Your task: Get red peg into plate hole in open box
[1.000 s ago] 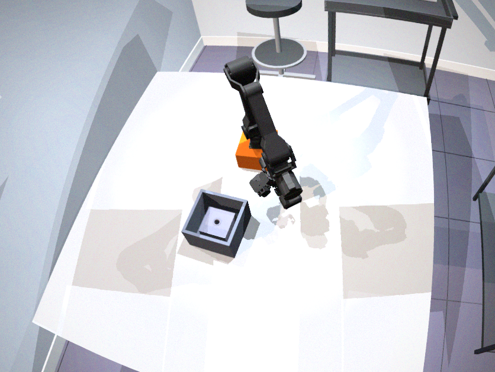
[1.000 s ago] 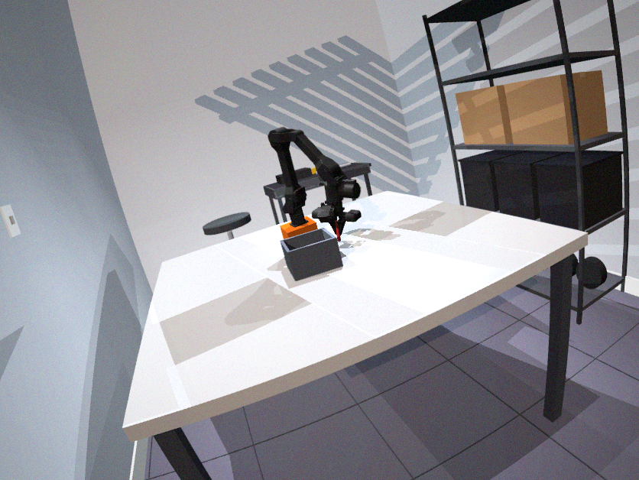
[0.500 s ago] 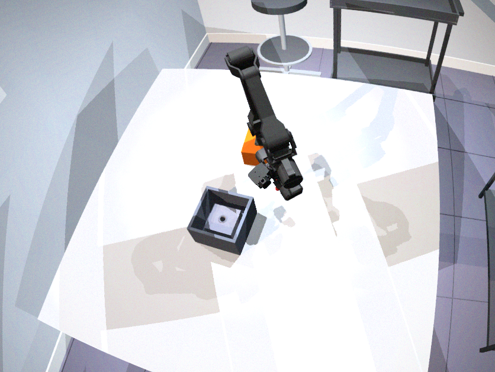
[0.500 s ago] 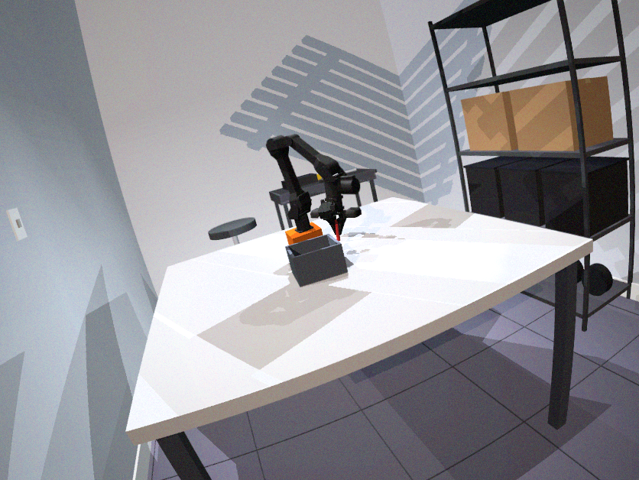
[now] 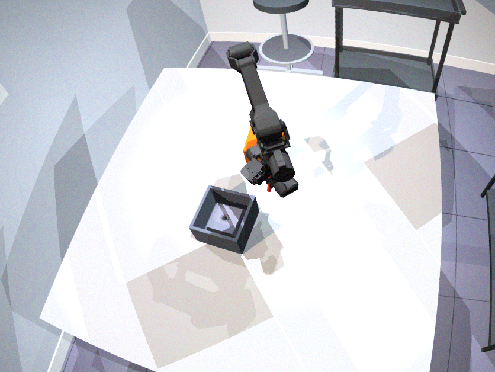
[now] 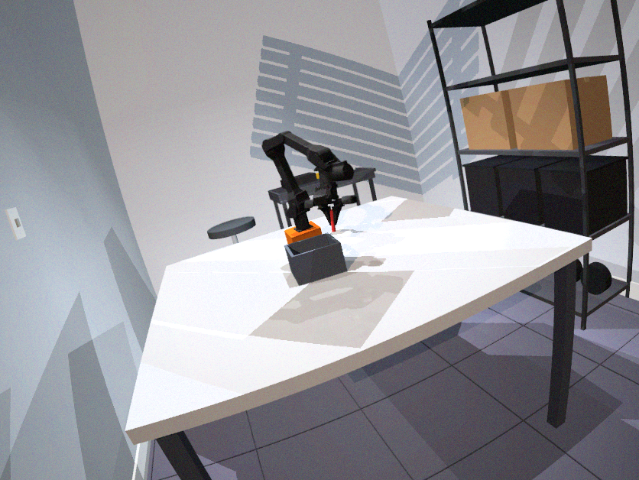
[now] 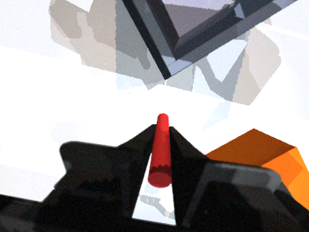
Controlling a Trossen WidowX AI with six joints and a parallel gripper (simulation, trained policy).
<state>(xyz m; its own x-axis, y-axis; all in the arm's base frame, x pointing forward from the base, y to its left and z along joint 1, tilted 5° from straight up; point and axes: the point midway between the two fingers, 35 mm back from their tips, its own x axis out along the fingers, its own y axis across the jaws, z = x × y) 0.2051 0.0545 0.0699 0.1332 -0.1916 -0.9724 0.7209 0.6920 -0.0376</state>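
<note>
My gripper tip is 100 mm short of the plate, 130 mm to the left of it and 60 mm above it. From my gripper tip the other things lie so: dark grey box (100 mm ahead, 130 mm to the right, 80 mm below); red peg (20 mm above).
</note>
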